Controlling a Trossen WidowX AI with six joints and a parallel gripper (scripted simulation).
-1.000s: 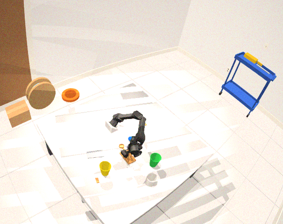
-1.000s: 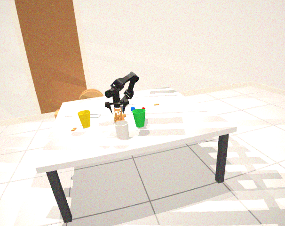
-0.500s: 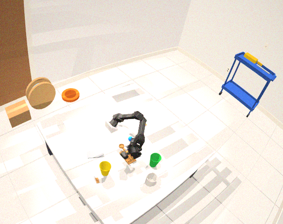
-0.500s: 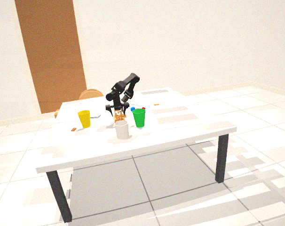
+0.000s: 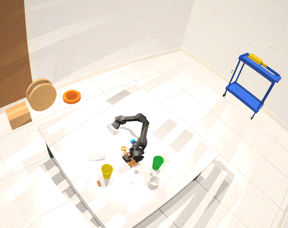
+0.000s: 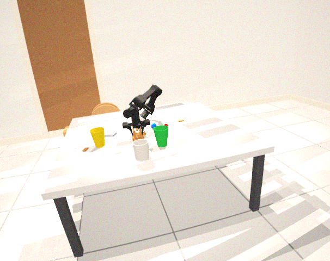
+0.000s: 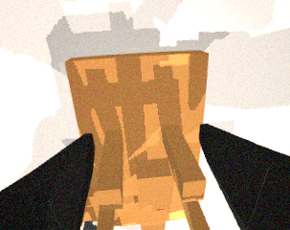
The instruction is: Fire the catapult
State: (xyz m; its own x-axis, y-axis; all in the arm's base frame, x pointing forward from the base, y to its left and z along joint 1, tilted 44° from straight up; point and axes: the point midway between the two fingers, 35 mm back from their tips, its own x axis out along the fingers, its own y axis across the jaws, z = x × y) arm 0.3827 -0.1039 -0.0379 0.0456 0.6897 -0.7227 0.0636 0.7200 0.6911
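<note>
Now: gripper tip 14 cm past the red ball, 24 cm to the right of it and 2 cm above it. The rest, counted from my gripper tip: green cup: 16 cm ahead, 13 cm to the left; blue ball: 16 cm behind, 15 cm to the left, 1 cm below; wooden catapult: 7 cm behind, 3 cm to the left, 2 cm above.
</note>
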